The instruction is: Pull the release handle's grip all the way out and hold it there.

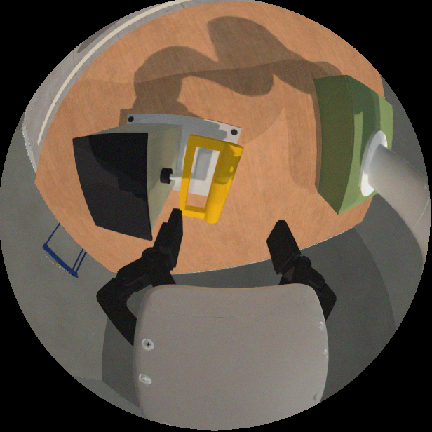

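The release handle's yellow grip [226,184] is a rectangular frame with a thick outer bar. It stands to the right of a housing [115,180] with a black top and grey-green sides. A thin light rod [181,177] runs from a black collar [166,175] on the housing's side to the grip. The housing sits on a grey base plate [155,120] with dark bolts at its corners. My gripper [229,226] is open, with nothing between its fingers. Its left fingertip shows close by the grip's lower left corner, and its right fingertip is off to the lower right. Whether the left one touches is unclear.
A green block [335,140] stands on the right of the wooden table [265,180], with a white ring and a pale arm link [405,175] at it. A blue-framed object [60,262] is on the floor at the lower left. A pale curved border runs past the table's upper left edge.
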